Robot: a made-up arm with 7 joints. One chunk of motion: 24 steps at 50 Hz.
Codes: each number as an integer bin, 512 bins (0 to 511) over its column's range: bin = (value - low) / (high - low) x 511, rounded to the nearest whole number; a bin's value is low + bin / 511 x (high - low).
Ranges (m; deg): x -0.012..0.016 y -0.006..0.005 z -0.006..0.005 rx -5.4..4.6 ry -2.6..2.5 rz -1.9..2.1
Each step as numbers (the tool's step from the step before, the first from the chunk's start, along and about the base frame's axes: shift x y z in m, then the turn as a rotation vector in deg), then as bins.
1 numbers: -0.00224 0.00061 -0.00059 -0.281 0.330 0.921
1 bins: 178 307 251 262 294 360
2 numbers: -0.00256 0.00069 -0.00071 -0.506 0.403 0.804
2 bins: 172 311 246 250 301 345
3 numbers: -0.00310 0.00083 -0.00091 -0.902 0.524 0.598
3 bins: 162 317 236 230 313 319
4 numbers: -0.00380 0.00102 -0.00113 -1.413 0.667 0.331
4 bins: 150 326 226 204 327 285
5 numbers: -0.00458 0.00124 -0.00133 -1.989 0.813 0.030
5 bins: 135 336 217 174 342 247
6 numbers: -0.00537 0.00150 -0.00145 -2.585 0.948 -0.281
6 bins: 121 348 211 144 355 207
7 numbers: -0.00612 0.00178 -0.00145 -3.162 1.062 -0.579
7 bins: 107 361 211 114 367 169
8 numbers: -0.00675 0.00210 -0.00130 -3.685 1.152 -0.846
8 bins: 96 376 218 88 376 135
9 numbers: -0.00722 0.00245 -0.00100 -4.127 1.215 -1.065
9 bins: 87 393 232 65 382 107
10 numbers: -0.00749 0.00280 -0.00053 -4.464 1.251 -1.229
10 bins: 82 409 254 48 386 86
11 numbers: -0.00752 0.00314 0.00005 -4.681 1.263 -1.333
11 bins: 82 425 281 37 387 72
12 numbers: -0.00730 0.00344 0.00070 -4.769 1.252 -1.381
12 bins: 86 439 311 32 386 66
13 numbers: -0.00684 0.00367 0.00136 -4.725 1.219 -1.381
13 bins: 94 449 342 34 383 66
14 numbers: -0.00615 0.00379 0.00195 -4.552 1.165 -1.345
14 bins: 107 455 369 43 377 71
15 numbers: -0.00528 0.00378 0.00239 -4.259 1.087 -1.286
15 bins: 123 454 390 58 369 78
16 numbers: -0.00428 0.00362 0.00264 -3.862 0.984 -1.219
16 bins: 141 447 401 79 359 87
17 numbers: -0.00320 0.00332 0.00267 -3.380 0.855 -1.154
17 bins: 161 433 403 103 346 95
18 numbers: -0.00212 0.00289 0.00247 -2.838 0.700 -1.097
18 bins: 180 413 393 131 331 103
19 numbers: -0.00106 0.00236 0.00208 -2.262 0.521 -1.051
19 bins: 200 388 375 160 313 108
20 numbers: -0.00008 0.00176 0.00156 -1.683 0.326 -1.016
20 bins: 218 360 351 190 293 113
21 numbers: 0.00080 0.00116 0.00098 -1.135 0.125 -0.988
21 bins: 234 333 324 218 273 117
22 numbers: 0.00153 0.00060 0.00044 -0.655 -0.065 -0.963
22 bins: 247 307 299 242 254 120
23 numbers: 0.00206 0.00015 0.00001 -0.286 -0.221 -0.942
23 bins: 257 286 279 261 238 122
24 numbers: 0.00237 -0.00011 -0.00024 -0.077 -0.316 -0.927
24 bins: 262 274 268 272 229 124
